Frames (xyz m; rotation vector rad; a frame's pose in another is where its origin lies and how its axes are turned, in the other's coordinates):
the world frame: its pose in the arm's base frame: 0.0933 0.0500 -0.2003 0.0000 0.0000 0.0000
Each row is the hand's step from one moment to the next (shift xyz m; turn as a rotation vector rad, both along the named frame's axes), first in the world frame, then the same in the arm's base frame.
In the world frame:
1: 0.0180 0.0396 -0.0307 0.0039 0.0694 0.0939
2: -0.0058 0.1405 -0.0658 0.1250 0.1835 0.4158
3: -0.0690 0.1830 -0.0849 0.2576 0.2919 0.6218
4: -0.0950 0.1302 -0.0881 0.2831 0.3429 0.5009
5: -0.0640 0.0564 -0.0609 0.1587 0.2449 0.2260
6: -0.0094 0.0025 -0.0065 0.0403 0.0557 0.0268
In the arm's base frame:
1: 0.0180 0.0396 -0.0307 0.0039 0.0694 0.0939
2: -0.0058 0.1405 -0.0658 0.1250 0.1835 0.4158
3: -0.0690 0.1830 -0.0849 0.2576 0.2919 0.6218
4: -0.0950 0.1302 -0.0881 0.2831 0.3429 0.5009
5: -0.0640 0.0564 -0.0609 0.1587 0.2449 0.2260
6: -0.0094 0.0025 -0.0065 0.0403 0.0557 0.0268

